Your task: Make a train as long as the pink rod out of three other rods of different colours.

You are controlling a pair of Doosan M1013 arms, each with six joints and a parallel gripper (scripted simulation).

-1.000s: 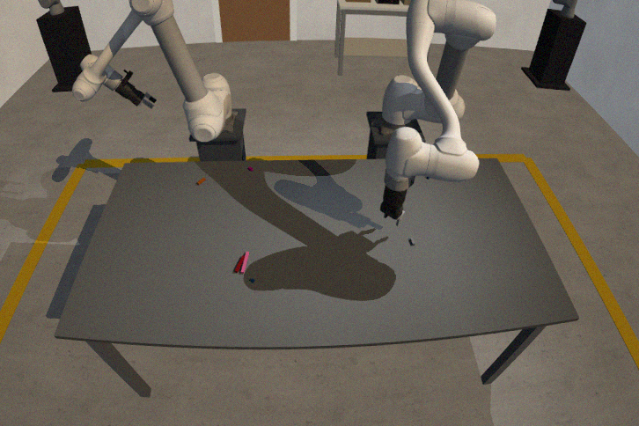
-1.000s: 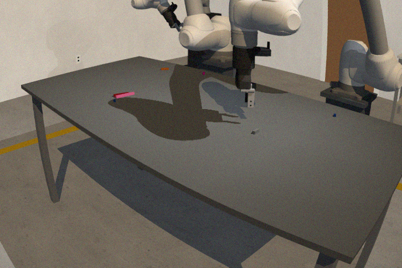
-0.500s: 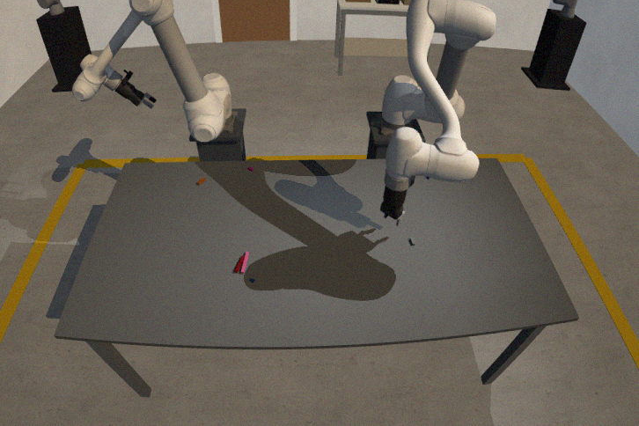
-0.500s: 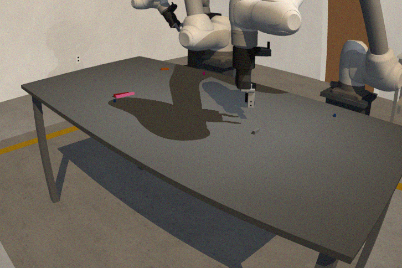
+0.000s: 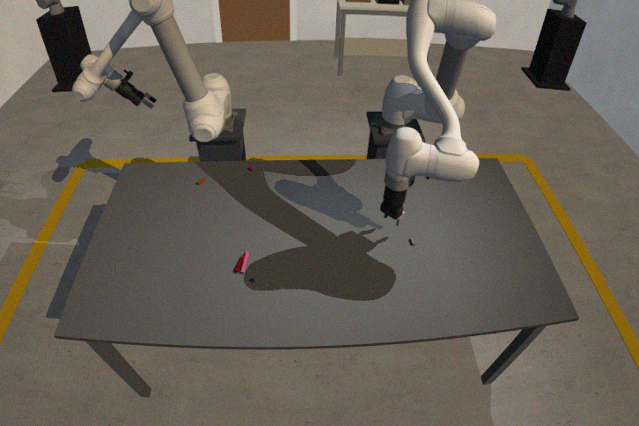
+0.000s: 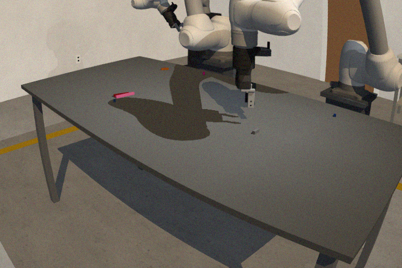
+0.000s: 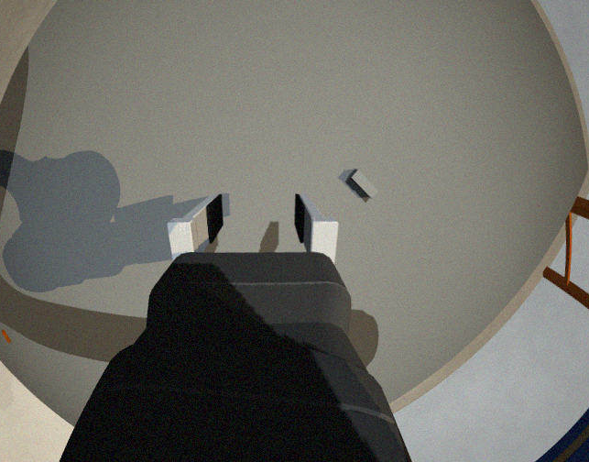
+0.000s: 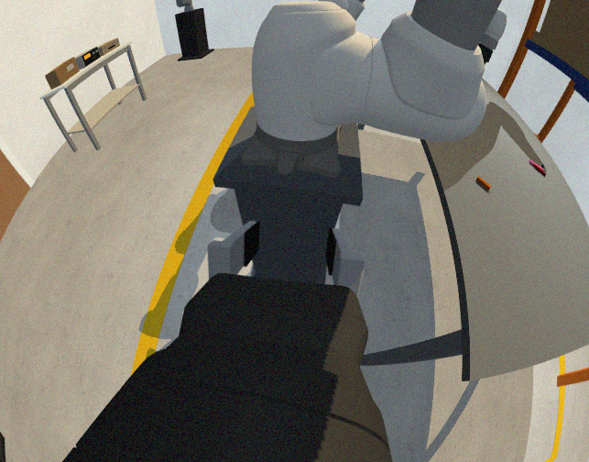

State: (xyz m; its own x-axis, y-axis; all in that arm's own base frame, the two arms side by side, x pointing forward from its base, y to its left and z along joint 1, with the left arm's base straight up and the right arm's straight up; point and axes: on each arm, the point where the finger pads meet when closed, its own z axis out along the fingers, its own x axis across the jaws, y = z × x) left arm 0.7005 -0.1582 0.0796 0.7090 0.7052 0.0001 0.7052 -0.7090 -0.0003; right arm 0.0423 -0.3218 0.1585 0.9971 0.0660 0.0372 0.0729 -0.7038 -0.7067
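Note:
Right now the magenta rod is 340 mm behind my left hand, 570 mm to the right of it and 70 mm below it. From my left hand the other things lie so: red rod 170 mm ahead, 550 mm to the right, 70 mm below; pink rod 160 mm ahead, 530 mm to the right, 70 mm below; grey rod 60 mm ahead, 80 mm to the left, 70 mm below.

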